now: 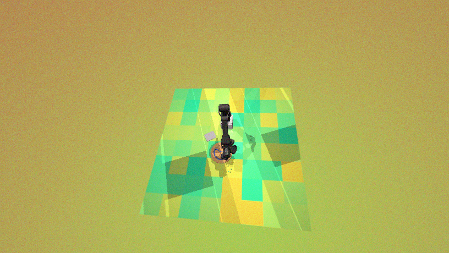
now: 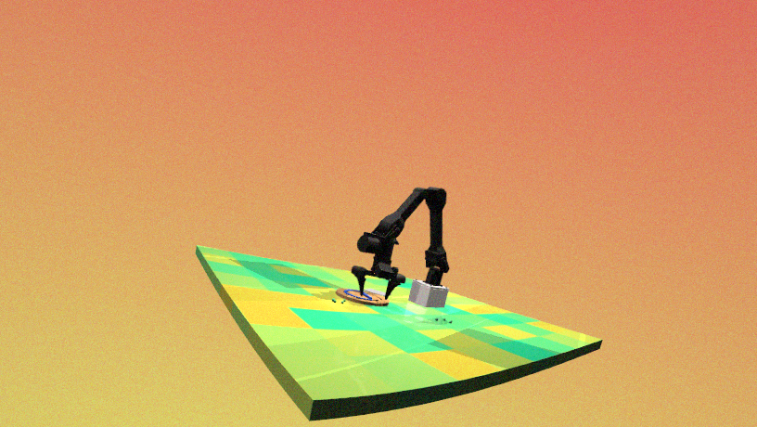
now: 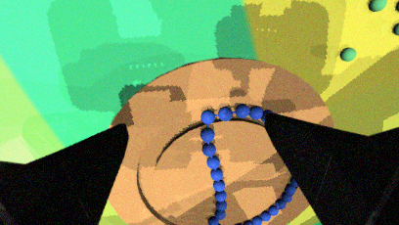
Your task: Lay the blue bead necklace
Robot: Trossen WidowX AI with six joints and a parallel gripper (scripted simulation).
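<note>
Right now my gripper tip is 1 cm past the round bead board, 6 cm to the left of it and 1 cm above it. The rest, counted from my gripper tip: flat grey piece 18 cm behind, 17 cm to the right, 2 cm below.
</note>
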